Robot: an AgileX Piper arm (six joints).
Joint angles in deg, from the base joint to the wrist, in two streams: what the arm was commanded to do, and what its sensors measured. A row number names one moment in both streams.
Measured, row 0: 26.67, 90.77, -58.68, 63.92, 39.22, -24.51
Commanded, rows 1 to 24: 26.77, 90.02, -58.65, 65.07, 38.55, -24.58; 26.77, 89.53, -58.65, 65.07, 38.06, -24.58; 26.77, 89.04, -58.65, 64.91, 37.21, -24.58; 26.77, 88.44, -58.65, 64.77, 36.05, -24.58; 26.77, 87.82, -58.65, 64.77, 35.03, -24.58; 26.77, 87.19, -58.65, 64.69, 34.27, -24.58; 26.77, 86.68, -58.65, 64.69, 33.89, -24.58; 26.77, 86.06, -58.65, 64.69, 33.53, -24.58; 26.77, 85.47, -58.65, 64.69, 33.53, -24.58; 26.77, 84.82, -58.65, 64.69, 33.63, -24.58; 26.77, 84.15, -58.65, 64.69, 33.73, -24.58; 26.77, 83.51, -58.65, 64.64, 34.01, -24.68; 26.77, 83.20, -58.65, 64.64, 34.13, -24.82; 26.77, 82.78, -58.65, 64.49, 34.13, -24.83; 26.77, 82.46, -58.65, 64.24, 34.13, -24.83; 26.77, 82.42, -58.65, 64.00, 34.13, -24.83; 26.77, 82.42, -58.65, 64.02, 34.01, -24.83; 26.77, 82.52, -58.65, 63.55, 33.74, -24.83; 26.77, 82.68, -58.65, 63.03, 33.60, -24.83; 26.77, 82.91, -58.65, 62.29, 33.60, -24.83; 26.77, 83.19, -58.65, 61.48, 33.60, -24.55; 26.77, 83.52, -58.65, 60.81, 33.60, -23.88; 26.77, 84.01, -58.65, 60.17, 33.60, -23.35; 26.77, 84.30, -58.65, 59.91, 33.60, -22.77
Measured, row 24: 26.67, 83.23, -58.68, 61.94, 33.86, -24.28
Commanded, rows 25 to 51: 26.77, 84.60, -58.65, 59.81, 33.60, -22.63; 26.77, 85.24, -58.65, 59.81, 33.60, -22.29; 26.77, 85.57, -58.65, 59.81, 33.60, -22.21; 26.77, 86.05, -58.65, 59.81, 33.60, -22.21; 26.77, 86.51, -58.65, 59.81, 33.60, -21.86; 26.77, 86.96, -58.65, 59.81, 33.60, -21.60; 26.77, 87.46, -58.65, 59.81, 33.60, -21.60; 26.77, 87.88, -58.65, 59.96, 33.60, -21.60; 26.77, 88.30, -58.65, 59.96, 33.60, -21.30; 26.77, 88.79, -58.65, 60.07, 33.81, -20.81; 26.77, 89.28, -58.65, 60.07, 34.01, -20.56; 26.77, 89.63, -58.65, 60.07, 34.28, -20.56; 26.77, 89.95, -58.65, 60.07, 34.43, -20.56; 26.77, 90.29, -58.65, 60.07, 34.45, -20.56; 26.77, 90.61, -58.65, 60.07, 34.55, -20.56; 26.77, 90.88, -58.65, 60.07, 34.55, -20.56; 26.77, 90.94, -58.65, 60.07, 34.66, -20.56; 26.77, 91.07, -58.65, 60.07, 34.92, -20.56; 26.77, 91.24, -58.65, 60.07, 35.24, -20.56; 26.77, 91.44, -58.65, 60.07, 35.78, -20.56; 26.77, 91.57, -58.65, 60.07, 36.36, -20.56; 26.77, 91.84, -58.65, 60.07, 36.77, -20.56; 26.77, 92.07, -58.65, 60.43, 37.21, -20.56; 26.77, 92.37, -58.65, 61.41, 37.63, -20.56; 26.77, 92.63, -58.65, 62.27, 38.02, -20.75; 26.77, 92.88, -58.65, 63.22, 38.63, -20.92; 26.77, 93.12, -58.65, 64.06, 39.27, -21.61
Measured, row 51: 26.67, 92.40, -58.68, 60.85, 37.18, -20.60
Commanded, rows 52 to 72: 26.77, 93.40, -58.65, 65.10, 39.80, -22.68; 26.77, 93.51, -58.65, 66.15, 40.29, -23.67; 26.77, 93.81, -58.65, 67.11, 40.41, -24.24; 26.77, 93.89, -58.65, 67.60, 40.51, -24.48; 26.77, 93.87, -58.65, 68.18, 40.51, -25.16; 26.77, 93.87, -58.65, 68.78, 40.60, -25.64; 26.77, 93.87, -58.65, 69.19, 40.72, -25.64; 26.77, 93.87, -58.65, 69.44, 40.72, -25.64; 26.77, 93.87, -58.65, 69.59, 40.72, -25.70; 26.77, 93.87, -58.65, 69.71, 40.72, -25.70; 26.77, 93.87, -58.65, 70.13, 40.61, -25.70; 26.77, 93.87, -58.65, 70.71, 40.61, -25.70; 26.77, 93.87, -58.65, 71.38, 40.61, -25.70; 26.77, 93.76, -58.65, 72.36, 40.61, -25.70; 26.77, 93.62, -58.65, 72.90, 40.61, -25.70; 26.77, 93.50, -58.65, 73.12, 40.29, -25.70; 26.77, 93.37, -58.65, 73.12, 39.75, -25.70; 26.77, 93.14, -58.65, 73.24, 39.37, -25.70; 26.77, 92.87, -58.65, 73.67, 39.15, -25.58; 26.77, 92.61, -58.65, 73.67, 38.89, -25.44; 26.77, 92.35, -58.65, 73.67, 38.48, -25.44
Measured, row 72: 26.67, 93.75, -58.68, 72.42, 39.71, -24.80
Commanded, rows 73 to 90: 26.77, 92.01, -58.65, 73.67, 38.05, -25.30; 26.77, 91.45, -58.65, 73.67, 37.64, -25.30; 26.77, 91.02, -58.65, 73.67, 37.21, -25.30; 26.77, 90.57, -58.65, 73.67, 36.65, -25.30; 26.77, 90.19, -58.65, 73.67, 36.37, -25.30; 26.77, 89.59, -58.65, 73.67, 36.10, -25.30; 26.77, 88.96, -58.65, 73.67, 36.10, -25.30; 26.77, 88.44, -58.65, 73.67, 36.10, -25.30; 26.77, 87.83, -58.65, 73.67, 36.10, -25.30; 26.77, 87.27, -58.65, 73.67, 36.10, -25.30; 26.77, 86.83, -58.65, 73.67, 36.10, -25.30; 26.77, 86.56, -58.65, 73.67, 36.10, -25.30; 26.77, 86.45, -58.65, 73.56, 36.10, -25.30; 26.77, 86.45, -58.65, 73.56, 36.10, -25.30; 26.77, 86.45, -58.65, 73.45, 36.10, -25.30; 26.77, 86.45, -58.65, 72.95, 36.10, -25.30; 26.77, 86.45, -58.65, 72.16, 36.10, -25.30; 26.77, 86.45, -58.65, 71.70, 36.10, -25.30
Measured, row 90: 26.67, 86.96, -58.68, 73.04, 36.31, -24.80
